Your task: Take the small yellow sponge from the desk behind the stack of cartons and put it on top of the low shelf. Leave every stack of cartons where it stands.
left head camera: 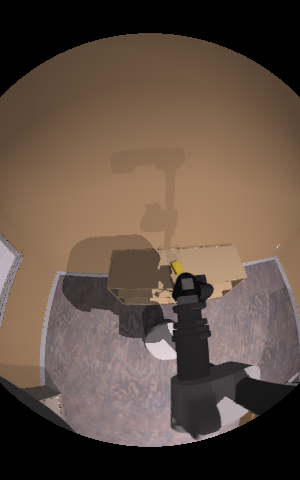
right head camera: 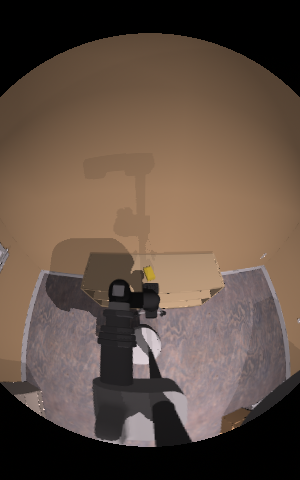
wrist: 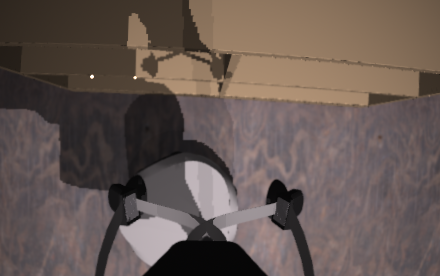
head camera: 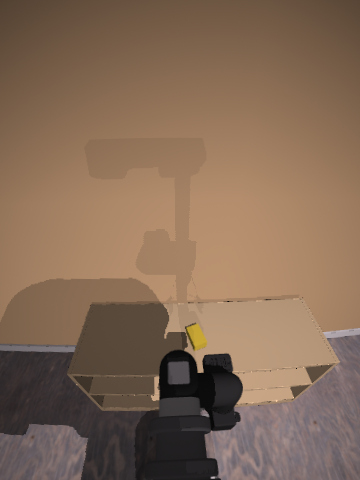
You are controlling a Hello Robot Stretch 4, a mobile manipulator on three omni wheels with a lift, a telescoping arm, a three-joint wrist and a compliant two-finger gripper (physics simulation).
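Seen in the pictures: gripper, fingertip midpoint: point(wrist: 207, 193); robot's base, origin of the base link: point(left head camera: 165, 339) point(right head camera: 140, 344) point(wrist: 183, 203).
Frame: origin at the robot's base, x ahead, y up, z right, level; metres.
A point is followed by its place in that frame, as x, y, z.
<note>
The small yellow sponge point(head camera: 196, 336) @(0.575, 0.627, 0.091) point(left head camera: 177, 267) @(0.572, 0.628, 0.093) point(right head camera: 149, 273) @(0.570, 0.628, 0.096) lies flat on top of the low shelf point(head camera: 260, 330) @(0.611, 0.583, 0.419) point(left head camera: 215, 262) @(0.611, 0.583, 0.454) point(right head camera: 185, 270) @(0.611, 0.583, 0.404) point(wrist: 325, 30) @(0.480, 0.583, 0.291), near the middle of its length. The sponge does not show in the wrist view. My gripper point(wrist: 207, 193) @(0.225, 0.793, 0.086) is open, its two fingertips wide apart with no thing between them. It hangs over the floor, in front of the shelf's front edge and apart from the sponge. In the head view the wrist hides most of the gripper. No stack of cartons can be made out clearly.
A brown wall point(head camera: 180, 90) @(0.827, 1.548, 0.025) rises behind the shelf. My white round base point(left head camera: 162, 347) @(-0.065, 0.187, -0.039) point(right head camera: 150, 345) @(0.001, 0.187, 0.102) point(wrist: 212, 185) @(0.114, 0.187, 0.107) stands on the floor in front of the shelf. A brown box point(right head camera: 235, 420) shows at the lower right, and a pale box point(left head camera: 51, 402) point(right head camera: 27, 397) at the lower left.
</note>
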